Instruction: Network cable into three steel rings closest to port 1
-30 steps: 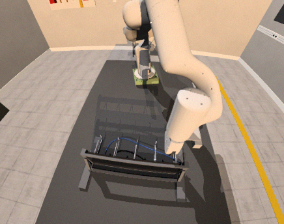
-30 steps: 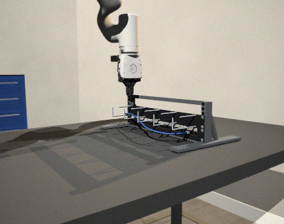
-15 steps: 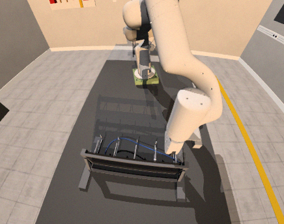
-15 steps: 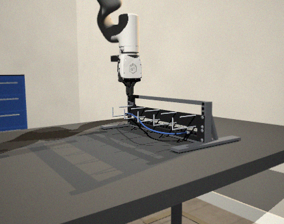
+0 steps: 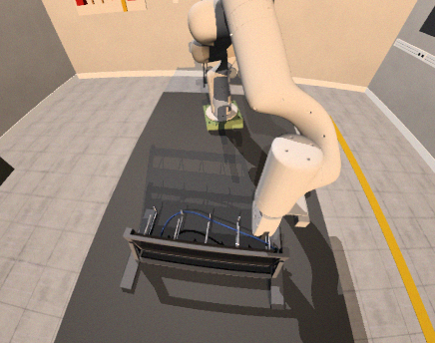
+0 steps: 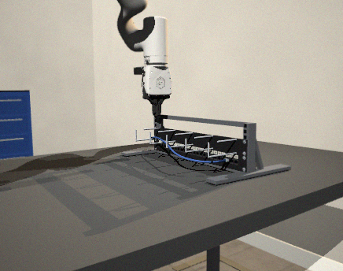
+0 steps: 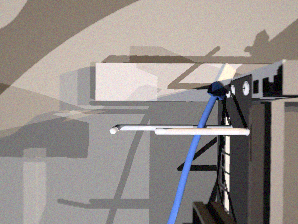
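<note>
My hand is 12 cm above the clear plug, 9 cm to the right of it and 3 cm short of it. Also, from my hand: patch-panel rack 14 cm to the right, 10 cm below, 7 cm ahead.
</note>
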